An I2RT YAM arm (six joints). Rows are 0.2 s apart.
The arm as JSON. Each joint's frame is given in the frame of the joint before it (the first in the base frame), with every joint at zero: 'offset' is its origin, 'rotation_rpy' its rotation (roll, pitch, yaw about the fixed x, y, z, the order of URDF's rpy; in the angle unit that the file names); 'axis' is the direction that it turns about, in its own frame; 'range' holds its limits. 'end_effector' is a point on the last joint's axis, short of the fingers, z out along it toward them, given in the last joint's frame.
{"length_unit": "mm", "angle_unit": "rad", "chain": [
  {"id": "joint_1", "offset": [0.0, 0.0, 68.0], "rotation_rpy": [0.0, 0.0, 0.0], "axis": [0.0, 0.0, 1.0], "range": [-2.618, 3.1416]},
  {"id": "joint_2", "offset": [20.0, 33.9, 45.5], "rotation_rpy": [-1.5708, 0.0, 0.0], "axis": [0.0, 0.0, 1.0], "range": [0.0, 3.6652]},
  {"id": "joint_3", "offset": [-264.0, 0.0, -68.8], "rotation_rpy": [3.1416, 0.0, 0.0], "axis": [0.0, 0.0, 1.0], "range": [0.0, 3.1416]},
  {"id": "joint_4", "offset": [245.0, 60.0, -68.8], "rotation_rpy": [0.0, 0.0, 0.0], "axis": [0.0, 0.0, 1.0], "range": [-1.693, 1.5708]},
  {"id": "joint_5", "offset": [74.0, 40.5, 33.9], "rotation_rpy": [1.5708, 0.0, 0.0], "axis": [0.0, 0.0, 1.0], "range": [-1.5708, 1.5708]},
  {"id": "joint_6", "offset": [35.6, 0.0, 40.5], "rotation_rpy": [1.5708, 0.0, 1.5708], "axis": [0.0, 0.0, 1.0], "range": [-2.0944, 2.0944]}
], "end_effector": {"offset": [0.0, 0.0, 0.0], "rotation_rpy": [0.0, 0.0, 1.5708]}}
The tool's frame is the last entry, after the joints.
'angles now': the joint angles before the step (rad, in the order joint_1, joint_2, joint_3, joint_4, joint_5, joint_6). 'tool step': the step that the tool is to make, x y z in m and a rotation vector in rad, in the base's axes. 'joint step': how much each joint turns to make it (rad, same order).
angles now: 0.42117, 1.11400, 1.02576, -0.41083, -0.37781, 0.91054
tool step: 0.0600, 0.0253, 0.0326, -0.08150, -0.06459, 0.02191
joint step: -0.00161, 0.27003, 0.31610, -0.05826, 0.02821, -0.10653
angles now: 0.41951, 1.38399, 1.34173, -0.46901, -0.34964, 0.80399
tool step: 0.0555, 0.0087, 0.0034, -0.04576, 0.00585, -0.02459
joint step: -0.03936, 0.21535, 0.22551, -0.04845, 0.00744, -0.04449
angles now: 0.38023, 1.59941, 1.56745, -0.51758, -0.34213, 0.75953
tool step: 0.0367, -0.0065, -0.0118, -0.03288, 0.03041, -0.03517
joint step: -0.04951, 0.12772, 0.11037, -0.03144, -0.00105, -0.02630
